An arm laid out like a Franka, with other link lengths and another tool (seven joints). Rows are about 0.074 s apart.
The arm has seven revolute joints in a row. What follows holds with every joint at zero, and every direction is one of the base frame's. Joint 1 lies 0.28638 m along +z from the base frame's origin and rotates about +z. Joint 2 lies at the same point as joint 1 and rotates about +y. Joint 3 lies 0.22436 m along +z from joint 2 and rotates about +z. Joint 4 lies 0.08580 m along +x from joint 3 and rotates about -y. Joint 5 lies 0.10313 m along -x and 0.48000 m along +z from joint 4 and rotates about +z. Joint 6 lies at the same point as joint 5 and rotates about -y. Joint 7 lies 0.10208 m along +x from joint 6 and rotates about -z. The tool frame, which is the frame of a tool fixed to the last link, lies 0.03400 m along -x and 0.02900 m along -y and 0.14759 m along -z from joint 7; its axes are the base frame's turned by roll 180.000, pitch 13.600 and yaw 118.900 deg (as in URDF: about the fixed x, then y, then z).
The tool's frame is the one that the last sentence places.
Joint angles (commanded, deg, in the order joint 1, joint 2, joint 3, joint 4, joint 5, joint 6, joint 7), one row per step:
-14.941, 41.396, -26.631, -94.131, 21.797, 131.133, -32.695
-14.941, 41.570, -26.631, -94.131, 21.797, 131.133, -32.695
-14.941, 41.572, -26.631, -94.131, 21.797, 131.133, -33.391
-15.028, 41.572, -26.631, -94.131, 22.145, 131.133, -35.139
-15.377, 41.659, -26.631, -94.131, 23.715, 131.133, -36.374
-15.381, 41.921, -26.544, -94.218, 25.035, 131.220, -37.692
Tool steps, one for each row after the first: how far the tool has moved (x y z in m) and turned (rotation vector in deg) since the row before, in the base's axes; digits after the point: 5 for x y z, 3 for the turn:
-0.00078, 0.00021, -0.00190, 0.045, 0.168, 0.000
0.00021, -0.00050, -0.00001, 0.001, 0.017, 0.696
-0.00006, -0.00169, -0.00018, 0.167, -0.170, 1.436
-0.00242, -0.00242, -0.00185, 0.764, -0.833, -0.128
-0.00013, 0.00144, -0.00454, 0.705, -0.533, 0.495

